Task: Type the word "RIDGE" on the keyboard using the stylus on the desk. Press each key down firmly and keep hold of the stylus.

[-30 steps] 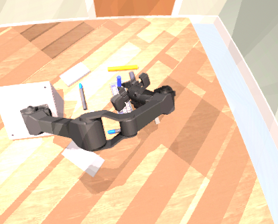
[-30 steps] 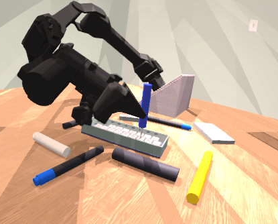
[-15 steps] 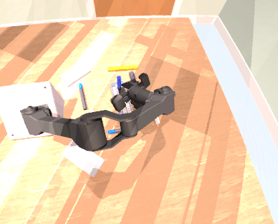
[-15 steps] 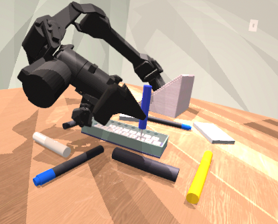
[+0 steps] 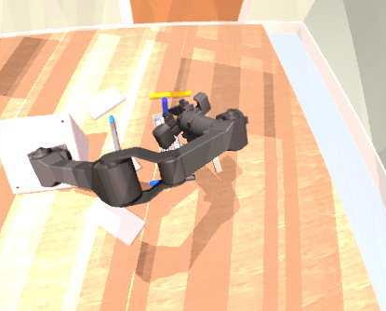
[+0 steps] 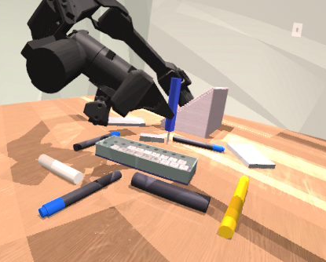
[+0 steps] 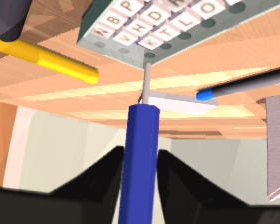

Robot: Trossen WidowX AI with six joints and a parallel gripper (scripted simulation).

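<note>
My gripper tip is 8 cm short of the dark cylinder, 4 cm to the right of it and 9 cm above it. Round my gripper tip: yellow cylinder: 4 cm ahead, 14 cm to the left, 10 cm below; then blue stylus: 1 cm below; then stylus tip: 5 cm below.
</note>
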